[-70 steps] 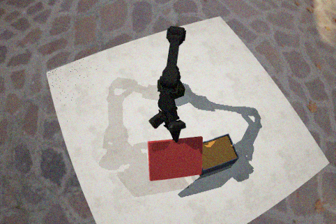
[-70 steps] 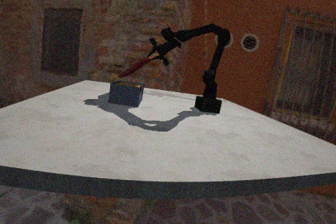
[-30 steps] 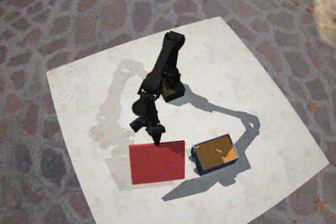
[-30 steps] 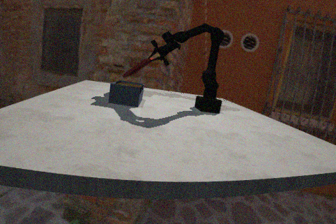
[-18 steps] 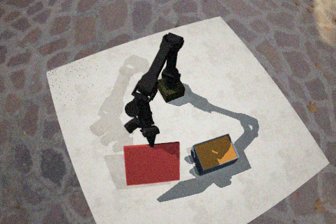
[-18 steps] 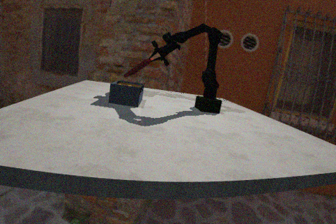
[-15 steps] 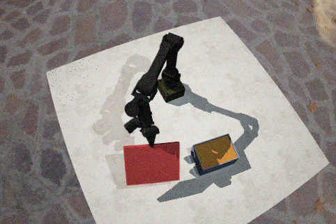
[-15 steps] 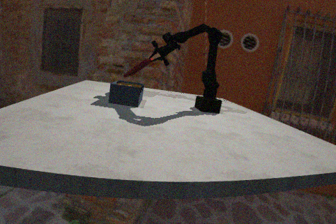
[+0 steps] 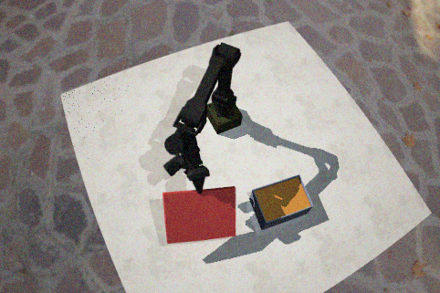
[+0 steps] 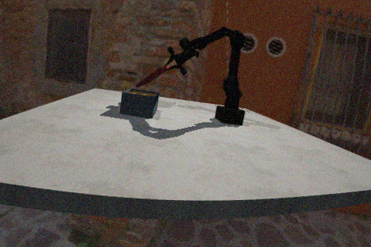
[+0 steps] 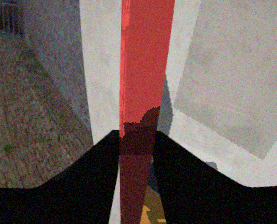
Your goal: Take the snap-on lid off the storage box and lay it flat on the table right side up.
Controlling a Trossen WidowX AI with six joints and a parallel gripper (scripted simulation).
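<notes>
My gripper tip is now 6 cm short of the red lid, 5 cm above it and 1 cm to the left of it. The rest, counted from my gripper tip: storage box: 30 cm to the left, 17 cm below, 5 cm ahead.
</notes>
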